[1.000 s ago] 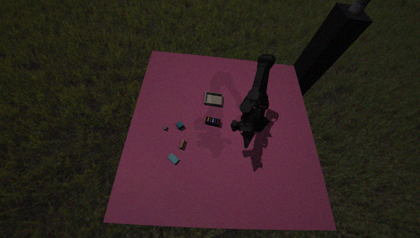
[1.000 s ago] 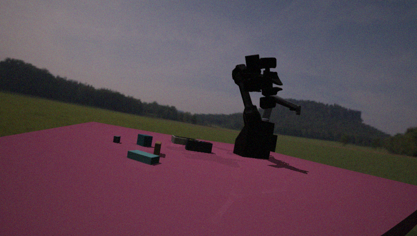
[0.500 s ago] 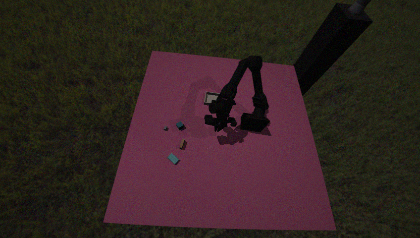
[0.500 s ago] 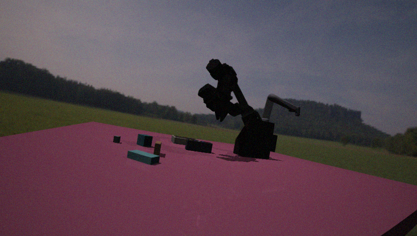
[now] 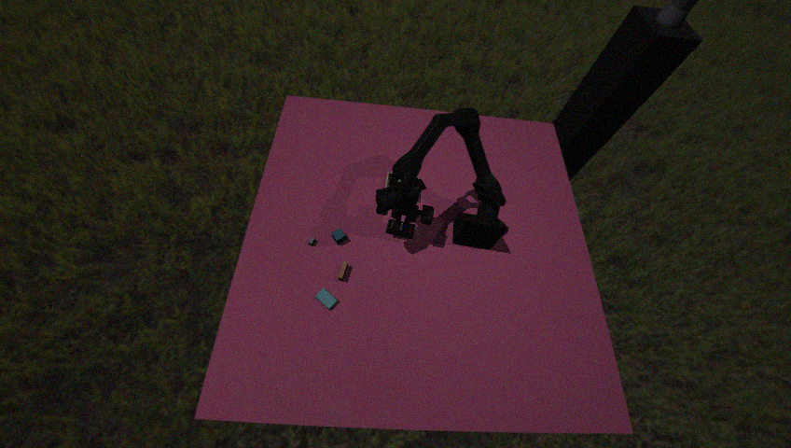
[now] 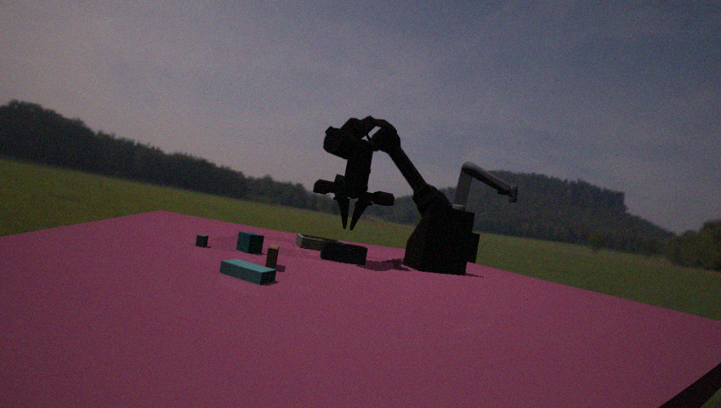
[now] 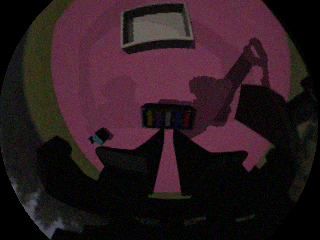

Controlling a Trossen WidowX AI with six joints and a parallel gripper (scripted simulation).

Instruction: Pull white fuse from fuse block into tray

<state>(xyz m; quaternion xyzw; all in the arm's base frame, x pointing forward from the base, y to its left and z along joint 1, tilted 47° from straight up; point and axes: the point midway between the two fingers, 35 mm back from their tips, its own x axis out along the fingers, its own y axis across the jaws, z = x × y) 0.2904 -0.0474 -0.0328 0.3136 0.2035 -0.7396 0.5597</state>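
Right now my gripper tip is 50 mm above the white fuse. Round my gripper tip: tan block 210 mm ahead, 160 mm to the left, 60 mm below; teal cube 220 mm ahead, 60 mm below, 30 mm to the left; pale tray 190 mm to the right, 70 mm below, 20 mm behind.
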